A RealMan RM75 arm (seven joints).
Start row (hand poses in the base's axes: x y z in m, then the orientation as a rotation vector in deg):
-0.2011, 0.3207, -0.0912, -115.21, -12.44, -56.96
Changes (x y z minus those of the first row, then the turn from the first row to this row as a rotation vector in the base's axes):
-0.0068, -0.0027, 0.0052, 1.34, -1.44, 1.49
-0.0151, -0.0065, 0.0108, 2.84, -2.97, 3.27
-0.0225, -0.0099, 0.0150, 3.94, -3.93, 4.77
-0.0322, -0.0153, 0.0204, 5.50, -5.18, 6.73
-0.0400, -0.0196, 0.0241, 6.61, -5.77, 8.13
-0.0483, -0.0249, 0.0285, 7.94, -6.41, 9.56
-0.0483, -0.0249, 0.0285, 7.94, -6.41, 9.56
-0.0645, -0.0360, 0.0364, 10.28, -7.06, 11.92
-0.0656, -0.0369, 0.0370, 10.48, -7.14, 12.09
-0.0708, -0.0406, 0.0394, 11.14, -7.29, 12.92
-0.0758, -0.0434, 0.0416, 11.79, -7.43, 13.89
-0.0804, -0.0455, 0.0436, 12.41, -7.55, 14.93
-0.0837, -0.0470, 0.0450, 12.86, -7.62, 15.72
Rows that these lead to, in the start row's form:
-0.2079, 0.3180, -0.0860, -112.90, -13.96, -57.39
-0.2162, 0.3142, -0.0804, -110.30, -15.69, -57.69
-0.2236, 0.3108, -0.0762, -108.41, -17.04, -57.61
-0.2333, 0.3054, -0.0708, -105.81, -18.71, -57.46
-0.2411, 0.3011, -0.0671, -104.10, -19.73, -57.05
-0.2494, 0.2958, -0.0627, -102.16, -20.67, -56.64
-0.2494, 0.2958, -0.0627, -102.16, -20.67, -56.64
-0.2656, 0.2847, -0.0548, -99.02, -21.90, -55.55
-0.2667, 0.2838, -0.0542, -98.75, -21.99, -55.50
-0.2719, 0.2801, -0.0518, -97.83, -22.46, -55.05
-0.2769, 0.2773, -0.0496, -96.87, -23.05, -54.51
-0.2815, 0.2752, -0.0476, -95.92, -23.71, -53.90
-0.2848, 0.2737, -0.0462, -95.23, -24.21, -53.42

